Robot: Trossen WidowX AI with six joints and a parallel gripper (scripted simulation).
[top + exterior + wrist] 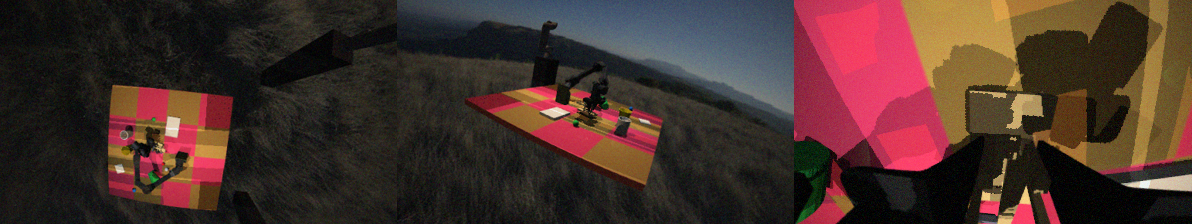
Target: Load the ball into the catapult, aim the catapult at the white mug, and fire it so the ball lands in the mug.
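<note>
Now: gripper tip 190 mm to the right of the red ball, 140 mm past it and 40 mm above it. Round my gripper tip: yellow object 230 mm ahead, 100 mm to the left, 20 mm below; green ball 250 mm to the right, 40 mm ahead, 30 mm below; wooden catapult 70 mm behind, 30 mm to the left, 20 mm above.
</note>
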